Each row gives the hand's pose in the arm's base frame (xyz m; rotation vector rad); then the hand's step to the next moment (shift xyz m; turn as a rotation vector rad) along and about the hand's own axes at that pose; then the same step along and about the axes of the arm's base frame.
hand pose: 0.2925 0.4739 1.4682 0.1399 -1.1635 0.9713
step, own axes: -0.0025 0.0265 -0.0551 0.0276 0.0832 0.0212
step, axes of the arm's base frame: 0.0202 0.0452 -0.0359 -0.0720 0.0543 0.0009
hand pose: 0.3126 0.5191 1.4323 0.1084 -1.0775 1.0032
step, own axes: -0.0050 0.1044 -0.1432 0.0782 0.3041 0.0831
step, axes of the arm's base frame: 0.0214 0.1319 -0.1165 -0.2694 0.1811 -0.0114
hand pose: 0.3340 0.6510 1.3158 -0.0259 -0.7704 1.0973
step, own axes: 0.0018 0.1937 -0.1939 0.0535 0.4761 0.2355
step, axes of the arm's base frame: -0.0414 0.1617 -0.2174 -0.4977 0.1918 0.0229
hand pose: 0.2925 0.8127 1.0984 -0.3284 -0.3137 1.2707
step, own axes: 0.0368 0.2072 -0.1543 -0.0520 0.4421 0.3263
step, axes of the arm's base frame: -0.1088 0.0794 -0.2235 -0.5328 0.0874 0.1145
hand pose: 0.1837 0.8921 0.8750 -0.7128 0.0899 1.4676
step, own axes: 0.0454 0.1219 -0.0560 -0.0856 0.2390 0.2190
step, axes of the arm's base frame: -0.0858 0.0049 -0.1126 -0.3114 0.0180 0.1229
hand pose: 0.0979 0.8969 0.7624 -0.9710 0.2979 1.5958
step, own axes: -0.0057 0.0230 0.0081 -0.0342 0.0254 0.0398
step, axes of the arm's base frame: -0.0244 -0.0051 0.0019 -0.0408 -0.0046 0.0414
